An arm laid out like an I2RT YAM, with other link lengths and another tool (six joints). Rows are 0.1 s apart.
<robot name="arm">
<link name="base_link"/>
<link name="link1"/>
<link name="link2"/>
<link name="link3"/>
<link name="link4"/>
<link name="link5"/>
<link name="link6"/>
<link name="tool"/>
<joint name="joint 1" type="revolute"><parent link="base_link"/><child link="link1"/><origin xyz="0 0 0.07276"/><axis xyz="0 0 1"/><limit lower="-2.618" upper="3.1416"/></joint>
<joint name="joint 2" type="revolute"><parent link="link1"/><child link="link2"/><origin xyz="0.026 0.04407 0.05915"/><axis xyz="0 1 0"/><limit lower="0" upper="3.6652"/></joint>
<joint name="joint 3" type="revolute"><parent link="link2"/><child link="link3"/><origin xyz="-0.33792 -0.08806 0"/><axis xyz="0 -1 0"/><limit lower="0" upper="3.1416"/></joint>
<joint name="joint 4" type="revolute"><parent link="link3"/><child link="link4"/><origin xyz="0.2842 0.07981 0.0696"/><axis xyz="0 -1 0"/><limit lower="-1.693" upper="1.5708"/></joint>
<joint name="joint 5" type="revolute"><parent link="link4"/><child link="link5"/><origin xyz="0.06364 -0.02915 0.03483"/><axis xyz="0 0 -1"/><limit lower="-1.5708" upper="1.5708"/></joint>
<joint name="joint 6" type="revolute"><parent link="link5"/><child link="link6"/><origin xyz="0.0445 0 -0.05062"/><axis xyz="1 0 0"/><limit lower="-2.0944" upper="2.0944"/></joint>
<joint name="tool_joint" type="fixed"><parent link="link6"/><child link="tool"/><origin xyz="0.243 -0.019 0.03" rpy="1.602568 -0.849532 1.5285"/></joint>
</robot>
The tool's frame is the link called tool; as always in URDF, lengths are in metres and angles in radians.
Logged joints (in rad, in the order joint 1, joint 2, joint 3, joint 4, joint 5, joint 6), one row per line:
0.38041, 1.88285, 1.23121, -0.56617, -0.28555, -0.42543
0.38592, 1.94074, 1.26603, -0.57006, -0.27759, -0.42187
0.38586, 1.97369, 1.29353, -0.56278, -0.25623, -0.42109
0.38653, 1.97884, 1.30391, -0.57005, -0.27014, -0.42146
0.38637, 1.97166, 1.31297, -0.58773, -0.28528, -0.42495
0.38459, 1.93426, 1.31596, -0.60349, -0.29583, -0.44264
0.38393, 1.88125, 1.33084, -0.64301, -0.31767, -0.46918
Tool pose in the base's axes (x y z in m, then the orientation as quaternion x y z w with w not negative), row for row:
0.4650, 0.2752, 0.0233, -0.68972, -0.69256, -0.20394, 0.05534
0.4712, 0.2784, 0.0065, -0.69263, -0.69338, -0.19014, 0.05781
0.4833, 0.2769, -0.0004, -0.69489, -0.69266, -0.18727, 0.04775
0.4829, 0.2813, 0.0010, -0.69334, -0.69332, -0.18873, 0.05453
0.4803, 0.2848, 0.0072, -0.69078, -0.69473, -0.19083, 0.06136
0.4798, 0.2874, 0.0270, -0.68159, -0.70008, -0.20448, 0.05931
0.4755, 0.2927, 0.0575, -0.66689, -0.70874, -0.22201, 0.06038
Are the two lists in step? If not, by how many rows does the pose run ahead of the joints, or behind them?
They are in step.
